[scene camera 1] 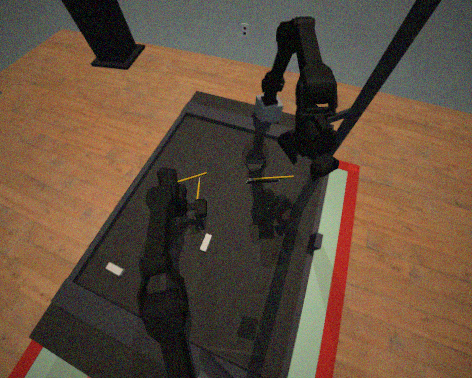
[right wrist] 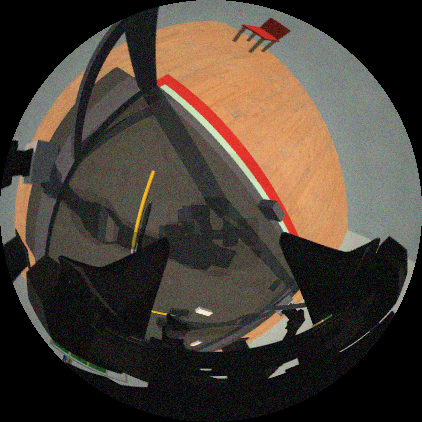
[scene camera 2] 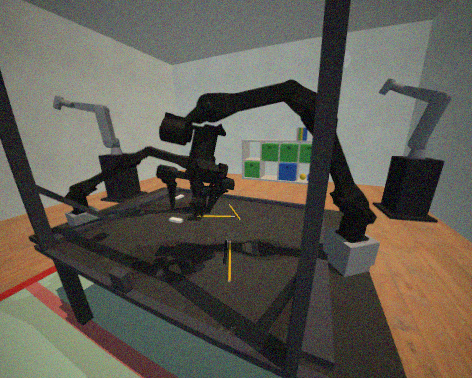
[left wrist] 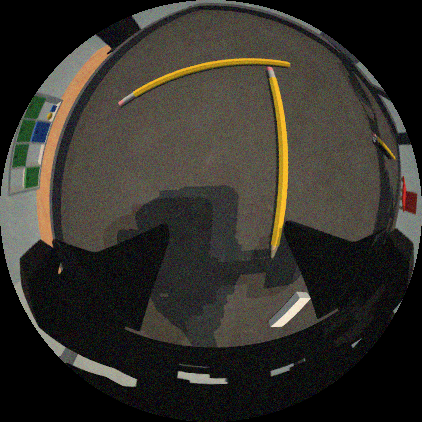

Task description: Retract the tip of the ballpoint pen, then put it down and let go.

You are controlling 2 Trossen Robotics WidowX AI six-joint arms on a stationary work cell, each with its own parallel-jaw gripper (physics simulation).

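Where they show: left gripper, between the fingertips: point(scene camera 1: 185, 213) point(right wrist: 165, 319) point(scene camera 2: 203, 212) point(left wrist: 228, 228); right gripper, between the fingertips: point(scene camera 1: 304, 171) point(right wrist: 225, 241) point(scene camera 2: 191, 211); left arm's base, origin of its link: point(scene camera 2: 82, 211); right arm's base, origin of its link: point(scene camera 1: 269, 100) point(scene camera 2: 351, 235).
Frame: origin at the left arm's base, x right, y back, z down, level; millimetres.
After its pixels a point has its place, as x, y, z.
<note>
The dark ballpoint pen point(scene camera 1: 266, 181) @(-142, -691, 53) point(scene camera 2: 225, 254) @(-138, -698, 52) point(right wrist: 144, 222) @(-134, -698, 51) lies on the dark table beside a yellow pencil point(scene camera 1: 272, 177) @(-128, -720, 53) point(scene camera 2: 229, 265) @(-102, -736, 53) point(right wrist: 145, 192) @(-92, -743, 53). Whether its tip is out is too small to tell. My right gripper point(scene camera 1: 304, 169) @(-31, -671, -138) point(right wrist: 225, 241) @(-31, -671, -138) is open and empty above the table. In the right wrist view the pen lies beyond the left-hand finger, which is close to its near end in the picture. My left gripper point(scene camera 1: 187, 220) @(-362, -416, 53) point(scene camera 2: 186, 206) point(left wrist: 228, 228) @(-362, -416, 53) is open and empty. It is above the table, away from the pen, near another pencil's point.
Two more yellow pencils point(left wrist: 215, 65) @(-444, -543, 56) point(left wrist: 282, 150) @(-356, -487, 53) lie near the left gripper. White blocks point(scene camera 1: 205, 242) @(-231, -358, 47) point(scene camera 1: 114, 269) @(-460, -128, 47) lie farther down the table in scene camera 1. A dark frame post point(scene camera 2: 320, 150) @(66, -964, -308) rises at the table's edge. A small dark block point(scene camera 1: 315, 242) @(105, -528, 3) point(right wrist: 271, 209) @(98, -556, 7) is on the table's side edge.
</note>
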